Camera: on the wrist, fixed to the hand. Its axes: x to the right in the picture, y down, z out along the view.
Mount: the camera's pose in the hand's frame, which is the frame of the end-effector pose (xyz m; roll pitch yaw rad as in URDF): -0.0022 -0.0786 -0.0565 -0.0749 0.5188 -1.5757
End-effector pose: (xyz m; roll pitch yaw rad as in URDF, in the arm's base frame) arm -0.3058 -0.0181 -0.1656 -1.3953 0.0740 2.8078
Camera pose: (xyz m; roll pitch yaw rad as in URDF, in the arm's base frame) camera -0.2857 0.0483 -0.0981 -0.1828 -0.8737 1.3190
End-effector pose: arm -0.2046 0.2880 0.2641 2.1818 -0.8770 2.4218
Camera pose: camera -0.2823 0.2346 0.2420 2.1439 0.2799 -2.6360
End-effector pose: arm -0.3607 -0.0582 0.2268 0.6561 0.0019 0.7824
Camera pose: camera -0.3428 -0.0796 0.1341 -0.0876 1.1749 -0.8040
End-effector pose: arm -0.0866 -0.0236 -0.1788 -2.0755 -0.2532 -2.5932
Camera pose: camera -0.0702 -0.0002 -0.0863 1.4448 -1.3130 0.6037
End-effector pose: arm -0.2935 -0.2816 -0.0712 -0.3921 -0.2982 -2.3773
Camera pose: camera -0.3619 -0.2166 -0.0930 0.2275 0.1223 2.3684
